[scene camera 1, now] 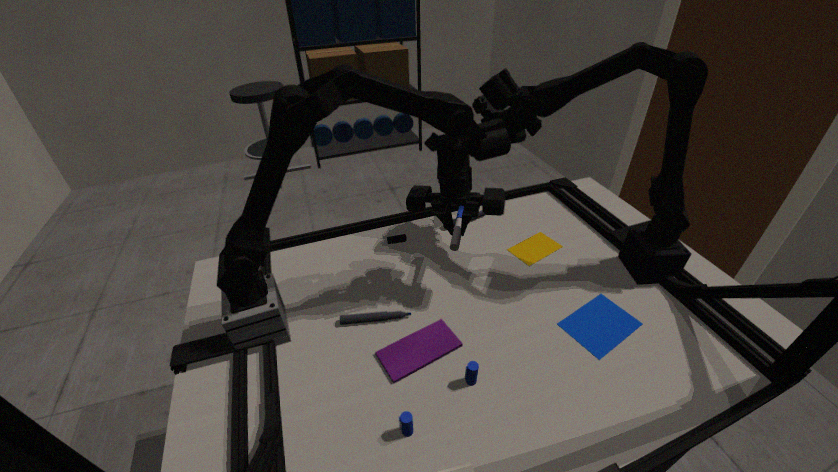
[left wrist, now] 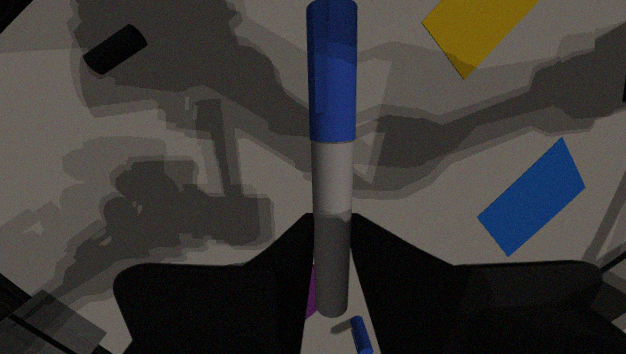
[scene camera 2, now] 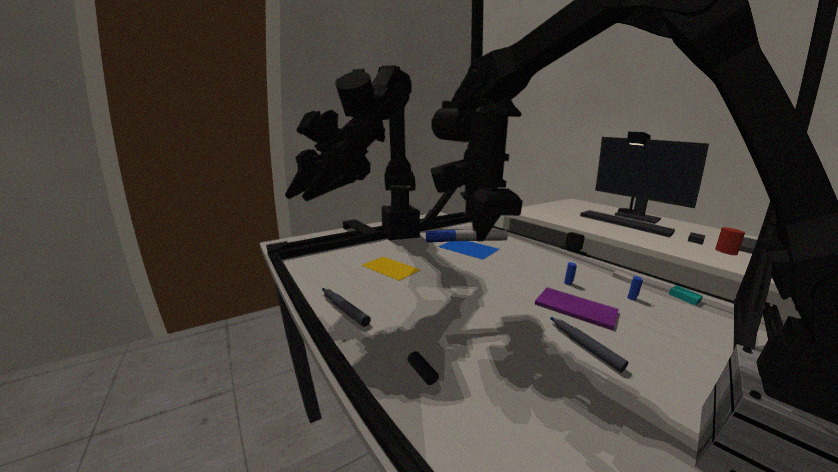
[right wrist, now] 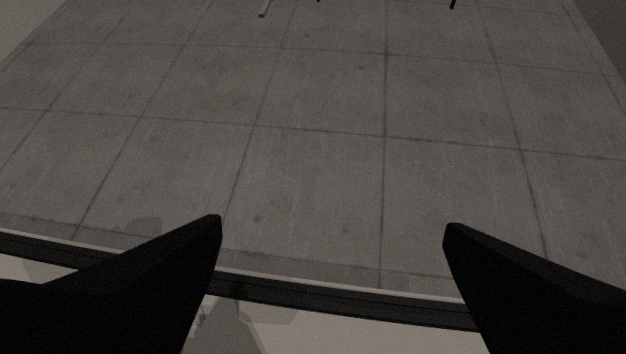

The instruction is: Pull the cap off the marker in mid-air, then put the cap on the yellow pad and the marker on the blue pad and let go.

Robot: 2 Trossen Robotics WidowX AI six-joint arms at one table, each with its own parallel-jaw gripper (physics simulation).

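Frame: origin at the left arm's base, x left, y back, z up, level; centimetres.
Where they show: left gripper, fingertip midpoint: [scene camera 1: 457,234] [left wrist: 331,221] [scene camera 2: 478,238]; right gripper, fingertip midpoint: [scene camera 2: 294,198] [right wrist: 334,231]; left arm's base, link origin: [scene camera 1: 248,296] [scene camera 2: 802,391]; right arm's base, link origin: [scene camera 1: 659,240] [scene camera 2: 400,208].
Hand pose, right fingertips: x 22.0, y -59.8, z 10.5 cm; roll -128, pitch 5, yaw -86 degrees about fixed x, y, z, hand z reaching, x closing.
Things, the pixels of their top centre, and the offset from my right fingertips.
- marker's grey-white body, top centre: [left wrist: 336,197] [scene camera 2: 468,230] [scene camera 1: 458,223] dz -5.8, dx -23.1, dy +16.3 cm
- yellow pad, top centre: [left wrist: 487,5] [scene camera 2: 390,267] [scene camera 1: 535,248] dz -20.4, dx -22.9, dy -6.6 cm
- blue pad, top centre: [left wrist: 534,201] [scene camera 1: 600,324] [scene camera 2: 468,247] dz -20.4, dx -48.6, dy -3.9 cm
- black cylinder, top centre: [left wrist: 107,47] [scene camera 2: 422,362] [scene camera 1: 396,236] dz -18.4, dx -6.2, dy +24.7 cm
- purple block, top centre: [scene camera 1: 419,347] [scene camera 2: 577,305] dz -19.7, dx -38.9, dy +32.3 cm
- teal block, top centre: [scene camera 2: 686,292] dz -19.0, dx -62.2, dy +50.1 cm
The marker's grey-white body [scene camera 1: 456,235] [scene camera 2: 464,235] [left wrist: 332,177] has its blue cap [scene camera 1: 460,212] [scene camera 2: 440,236] [left wrist: 332,85] on. My left gripper [scene camera 1: 455,227] [left wrist: 331,221] is shut on the body and holds the marker in the air, cap end free. My right gripper [scene camera 2: 296,196] [right wrist: 334,231] is open, apart from the marker, above the table's far edge; its fingers are hidden in scene camera 1. The yellow pad [scene camera 1: 534,248] [scene camera 2: 389,268] [left wrist: 480,27] and blue pad [scene camera 1: 599,326] [scene camera 2: 469,250] [left wrist: 532,197] lie flat, the marker touching neither.
A black cylinder [scene camera 1: 397,239] [scene camera 2: 422,367], two grey pens [scene camera 2: 345,307] [scene camera 2: 592,345], a purple block [scene camera 1: 418,350] [scene camera 2: 577,307], two upright blue cylinders [scene camera 1: 472,373] [scene camera 1: 406,424] and a teal block [scene camera 2: 685,294] are on the table. The two arms are close together in scene camera 1.
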